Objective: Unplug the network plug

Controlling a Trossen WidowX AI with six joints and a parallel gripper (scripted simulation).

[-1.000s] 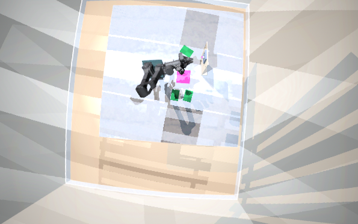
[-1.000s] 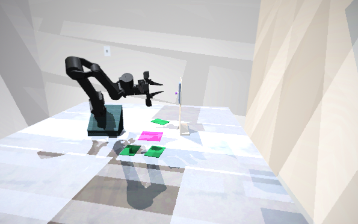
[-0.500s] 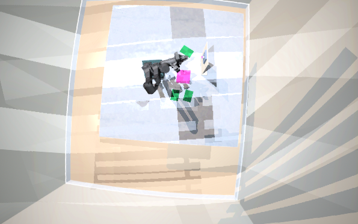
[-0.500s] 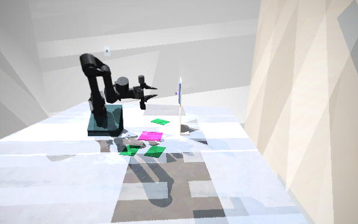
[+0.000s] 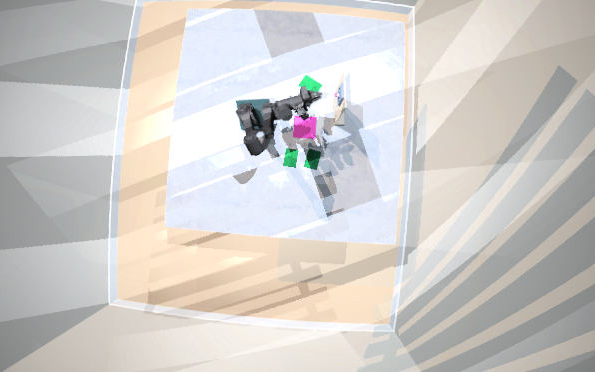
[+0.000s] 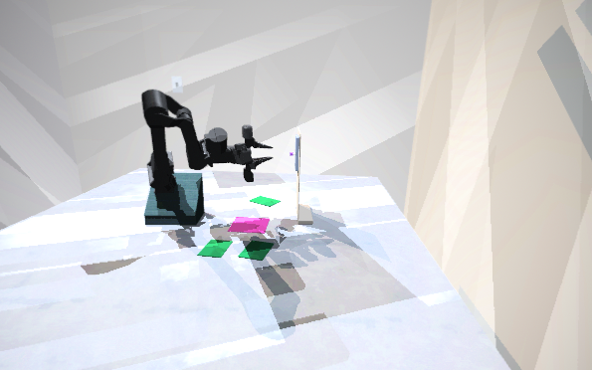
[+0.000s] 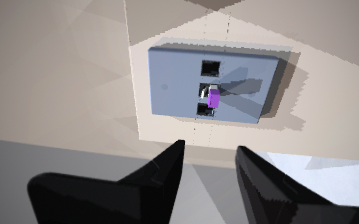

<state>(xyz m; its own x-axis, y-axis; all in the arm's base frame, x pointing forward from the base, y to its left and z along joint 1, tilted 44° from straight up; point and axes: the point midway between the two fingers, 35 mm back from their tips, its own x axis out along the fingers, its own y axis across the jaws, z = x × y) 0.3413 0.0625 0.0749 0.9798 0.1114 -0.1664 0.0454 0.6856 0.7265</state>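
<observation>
The magenta square is 80 mm behind my gripper tip, 90 mm to the right of it and 230 mm below it. Also, from my gripper tip: upright panel (100 mm ahead, 90 mm below).
</observation>
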